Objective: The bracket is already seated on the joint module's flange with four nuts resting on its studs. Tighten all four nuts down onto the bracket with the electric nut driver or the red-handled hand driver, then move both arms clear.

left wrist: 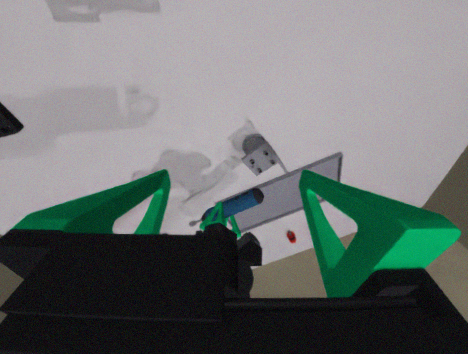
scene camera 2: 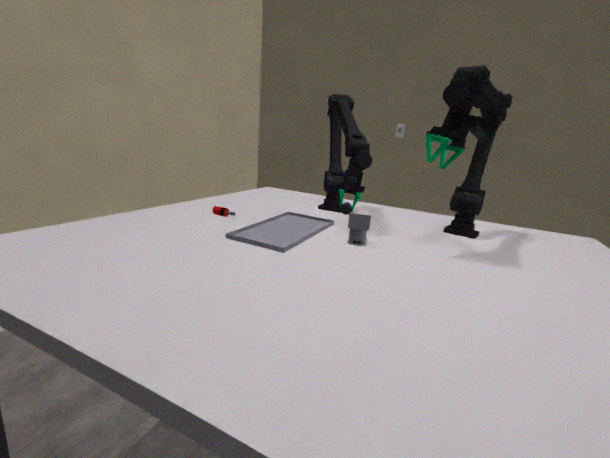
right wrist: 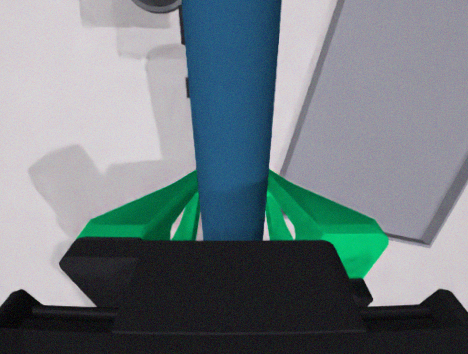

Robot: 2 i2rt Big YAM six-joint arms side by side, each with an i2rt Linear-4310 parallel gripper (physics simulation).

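Frame: origin at the left arm's base, x ahead, y left, z up, level; centimetres.
Seen in the pictures: left gripper, fingertip midpoint: (left wrist: pixel 234 177) (scene camera 2: pixel 435 165); right gripper, fingertip midpoint: (left wrist: pixel 224 206) (right wrist: pixel 232 177); left arm's base, link origin: (scene camera 2: pixel 460 233); right arm's base, link origin: (scene camera 2: pixel 331 209).
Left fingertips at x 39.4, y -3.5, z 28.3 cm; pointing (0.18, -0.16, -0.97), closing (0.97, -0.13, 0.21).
Offsets run from my left fingertips to a thing's top centre.
The joint module {dz -20.9, dx +8.5, dy -18.6 cm} (scene camera 2: pixel 357 236) (left wrist: pixel 253 142) stands on the table with the grey bracket (scene camera 2: pixel 359 221) (left wrist: pixel 262 161) on it. Several dark nuts show on the bracket in the left wrist view; how tight they are cannot be told. My right gripper (scene camera 2: pixel 348 202) (left wrist: pixel 224 206) (right wrist: pixel 232 177) is shut on the blue electric nut driver (left wrist: pixel 242 201) (right wrist: pixel 232 100), beside the module and apart from the bracket. My left gripper (scene camera 2: pixel 436 165) (left wrist: pixel 234 177) is open and empty, high above the table. The red-handled hand driver {dz -24.9, dx +22.9, dy -72.7 cm} (scene camera 2: pixel 220 211) (left wrist: pixel 291 236) lies on the table beyond the tray.
A shallow grey tray {dz -26.7, dx +17.2, dy -43.7 cm} (scene camera 2: pixel 256 244) (left wrist: pixel 290 192) (right wrist: pixel 390 100) lies beside the module, between it and the red-handled driver. The right arm stands close behind the module in the scene view. The left arm's base (scene camera 2: pixel 462 227) is at the right. Walls stand behind the table.
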